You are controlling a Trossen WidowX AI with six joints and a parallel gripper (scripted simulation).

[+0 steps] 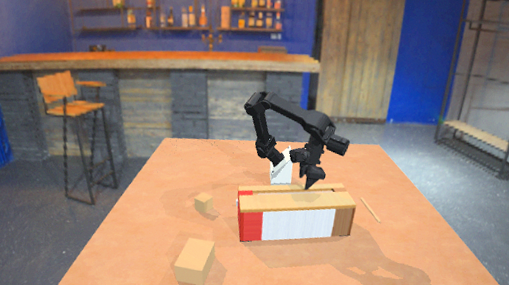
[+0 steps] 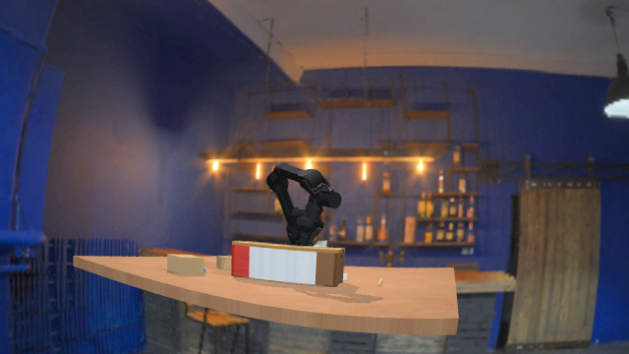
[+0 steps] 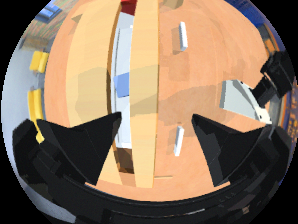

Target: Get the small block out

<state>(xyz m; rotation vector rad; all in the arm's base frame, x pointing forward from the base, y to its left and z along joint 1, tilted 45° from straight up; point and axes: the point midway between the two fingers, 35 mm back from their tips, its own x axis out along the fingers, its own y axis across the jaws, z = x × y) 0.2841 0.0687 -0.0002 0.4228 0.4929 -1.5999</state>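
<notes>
My gripper tip is 70 mm above the box, 40 mm to the left of it and 30 mm short of it. From my gripper tip the other things lie so: thin wooden stick: 290 mm to the left, 130 mm below; then light-blue block: 50 mm below, 50 mm ahead, 40 mm to the right; then tan cube: 360 mm to the right, 110 mm below, 60 mm behind.
</notes>
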